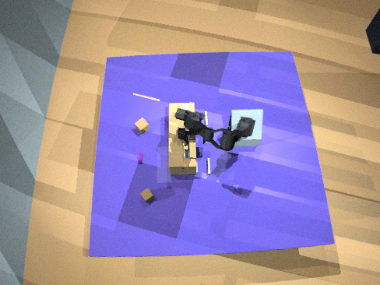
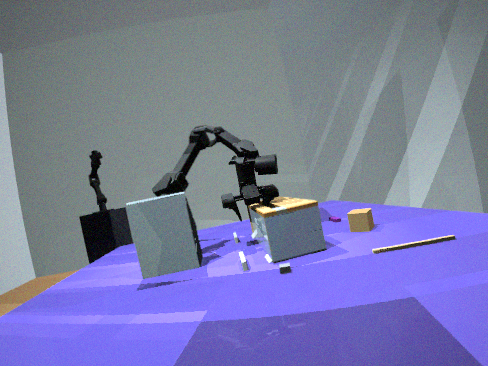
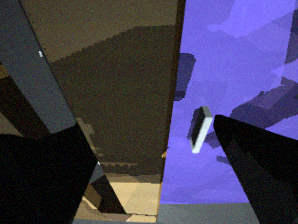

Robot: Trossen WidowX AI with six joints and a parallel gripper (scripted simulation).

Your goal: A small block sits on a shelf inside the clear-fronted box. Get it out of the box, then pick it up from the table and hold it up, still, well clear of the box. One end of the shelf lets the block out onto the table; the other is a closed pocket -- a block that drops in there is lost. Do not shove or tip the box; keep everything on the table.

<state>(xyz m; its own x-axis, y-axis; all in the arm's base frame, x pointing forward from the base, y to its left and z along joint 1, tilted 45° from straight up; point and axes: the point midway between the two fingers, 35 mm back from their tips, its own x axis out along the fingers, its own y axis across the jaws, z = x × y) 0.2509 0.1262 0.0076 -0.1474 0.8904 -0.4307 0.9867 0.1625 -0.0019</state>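
Right now the tan block is 50 mm ahead of my gripper tip and 30 mm to the left of it. Round my gripper tip: thin wooden stick 330 mm ahead, 330 mm to the right, 80 mm below; then box 40 mm ahead, 40 mm to the right, 20 mm below.
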